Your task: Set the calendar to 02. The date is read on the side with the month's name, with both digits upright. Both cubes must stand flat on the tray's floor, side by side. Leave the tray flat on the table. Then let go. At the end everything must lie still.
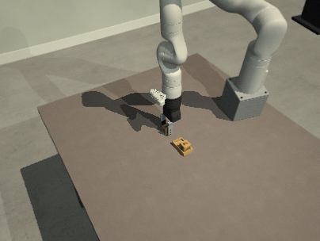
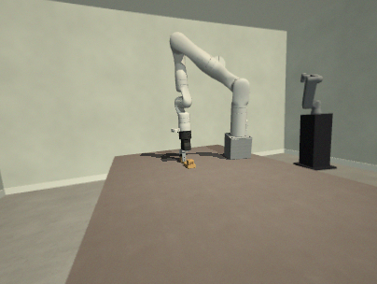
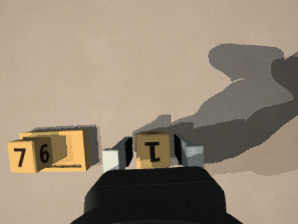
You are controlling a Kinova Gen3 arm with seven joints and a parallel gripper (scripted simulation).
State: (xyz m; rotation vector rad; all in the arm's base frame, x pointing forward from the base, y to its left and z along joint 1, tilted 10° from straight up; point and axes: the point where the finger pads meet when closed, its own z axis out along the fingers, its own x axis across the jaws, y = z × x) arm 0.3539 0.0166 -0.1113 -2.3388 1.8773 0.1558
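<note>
The orange cube lies 10 mm below my hand. Also, from my hand: tray: 110 mm to the left, 30 mm behind, 20 mm below.
</note>
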